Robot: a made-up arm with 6 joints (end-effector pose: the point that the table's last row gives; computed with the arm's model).
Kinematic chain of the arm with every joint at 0, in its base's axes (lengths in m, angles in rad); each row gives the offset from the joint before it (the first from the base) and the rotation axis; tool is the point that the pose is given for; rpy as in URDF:
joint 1: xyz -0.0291 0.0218 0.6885 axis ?
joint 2: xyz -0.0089 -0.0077 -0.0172 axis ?
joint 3: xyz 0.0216 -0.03 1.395 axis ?
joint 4: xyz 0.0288 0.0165 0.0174 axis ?
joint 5: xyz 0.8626 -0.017 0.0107 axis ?
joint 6: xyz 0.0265 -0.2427 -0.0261 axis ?
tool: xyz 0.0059 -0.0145 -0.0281 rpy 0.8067 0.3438 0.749
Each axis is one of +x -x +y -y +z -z.
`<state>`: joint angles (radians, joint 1 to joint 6).
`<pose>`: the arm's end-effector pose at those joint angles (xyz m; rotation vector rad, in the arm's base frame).
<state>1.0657 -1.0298 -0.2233 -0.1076 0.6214 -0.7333</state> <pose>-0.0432 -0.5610 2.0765 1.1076 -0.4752 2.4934</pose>
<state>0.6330 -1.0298 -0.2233 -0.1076 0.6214 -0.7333</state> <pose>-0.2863 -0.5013 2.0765 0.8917 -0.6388 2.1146</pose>
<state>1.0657 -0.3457 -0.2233 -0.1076 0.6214 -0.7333</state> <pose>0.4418 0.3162 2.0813 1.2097 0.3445 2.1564</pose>
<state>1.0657 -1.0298 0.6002 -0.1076 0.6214 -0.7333</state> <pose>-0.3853 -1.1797 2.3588 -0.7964 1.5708 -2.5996</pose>
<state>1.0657 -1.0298 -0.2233 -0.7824 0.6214 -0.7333</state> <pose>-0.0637 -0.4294 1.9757 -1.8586 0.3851 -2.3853</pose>
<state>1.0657 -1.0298 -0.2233 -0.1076 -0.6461 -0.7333</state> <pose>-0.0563 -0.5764 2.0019 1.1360 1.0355 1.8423</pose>
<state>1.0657 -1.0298 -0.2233 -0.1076 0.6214 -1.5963</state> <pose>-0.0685 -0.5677 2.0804 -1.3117 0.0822 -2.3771</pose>
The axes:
joint 1: +z
joint 2: +y
joint 3: -y
joint 4: -x
joint 5: -y
joint 6: -x

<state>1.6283 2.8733 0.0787 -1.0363 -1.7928 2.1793</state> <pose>0.1462 -0.5404 -0.7649 -0.3181 -1.7753 -0.1263</pose>
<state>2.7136 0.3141 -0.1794 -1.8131 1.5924 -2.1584</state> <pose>-1.0674 0.5051 1.3697 -2.3747 -0.3881 -0.0472</pose>
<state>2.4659 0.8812 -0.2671 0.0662 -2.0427 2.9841</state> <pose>-0.9943 1.1437 0.7451 0.8894 0.2406 0.0701</pose>
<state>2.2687 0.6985 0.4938 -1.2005 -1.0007 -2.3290</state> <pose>-1.0850 1.4053 1.3425 1.2757 2.3497 -1.5751</pose>
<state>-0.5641 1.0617 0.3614 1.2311 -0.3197 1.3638</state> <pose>1.6782 -1.2160 0.9600 -1.4710 2.1245 -0.1690</pose>
